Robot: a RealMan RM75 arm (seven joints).
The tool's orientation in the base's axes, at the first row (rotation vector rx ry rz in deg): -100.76 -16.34 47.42
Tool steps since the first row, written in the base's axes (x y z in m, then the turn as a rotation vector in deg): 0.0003 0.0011 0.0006 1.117 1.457 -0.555; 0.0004 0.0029 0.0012 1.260 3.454 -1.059; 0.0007 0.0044 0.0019 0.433 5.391 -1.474; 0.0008 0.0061 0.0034 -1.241 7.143 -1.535; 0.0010 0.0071 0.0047 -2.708 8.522 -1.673; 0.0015 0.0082 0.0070 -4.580 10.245 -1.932
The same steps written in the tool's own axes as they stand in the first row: 0.0006 -0.0010 0.0005 1.854 -0.244 0.425; 0.0015 -0.0022 0.0017 3.289 -0.523 1.883; 0.0023 -0.0034 0.0025 3.953 -0.658 3.920; 0.0027 -0.0054 0.0035 3.759 -0.873 6.327; 0.0029 -0.0070 0.0040 3.533 -0.929 8.331; 0.0030 -0.0096 0.0041 3.256 -0.911 10.874
